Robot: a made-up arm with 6 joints.
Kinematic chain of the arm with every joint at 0, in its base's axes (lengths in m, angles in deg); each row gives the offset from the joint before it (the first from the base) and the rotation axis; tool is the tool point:
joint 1: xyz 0 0 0.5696 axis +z
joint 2: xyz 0 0 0 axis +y
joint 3: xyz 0 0 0.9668 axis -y
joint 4: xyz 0 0 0 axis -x
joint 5: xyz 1.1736 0 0 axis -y
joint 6: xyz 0 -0.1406 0 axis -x
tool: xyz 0 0 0
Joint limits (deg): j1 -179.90..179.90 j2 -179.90..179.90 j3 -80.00..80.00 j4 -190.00..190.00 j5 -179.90..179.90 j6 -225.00..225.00
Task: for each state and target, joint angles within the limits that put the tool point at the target. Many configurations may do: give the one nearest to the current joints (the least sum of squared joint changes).
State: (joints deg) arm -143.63 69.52 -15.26 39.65 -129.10 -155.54
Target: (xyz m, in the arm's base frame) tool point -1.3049 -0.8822 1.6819
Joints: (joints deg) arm -142.26 25.69 32.75 43.98 -129.10 -155.54
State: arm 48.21 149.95 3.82 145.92 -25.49 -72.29
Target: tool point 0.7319 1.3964 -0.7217
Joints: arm 58.30 109.11 48.96 142.14 -25.49 -72.29
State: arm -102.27 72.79 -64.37 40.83 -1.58 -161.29
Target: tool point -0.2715 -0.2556 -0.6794
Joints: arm -120.15 103.52 -20.62 40.81 -1.58 -161.29
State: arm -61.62 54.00 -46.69 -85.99 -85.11 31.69
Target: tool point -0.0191 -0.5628 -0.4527
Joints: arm -89.15 84.69 -18.41 -78.74 -85.11 31.69
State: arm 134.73 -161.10 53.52 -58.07 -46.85 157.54
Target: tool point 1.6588 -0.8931 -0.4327
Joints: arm 147.58 -124.58 80.00 -15.67 -46.85 157.54
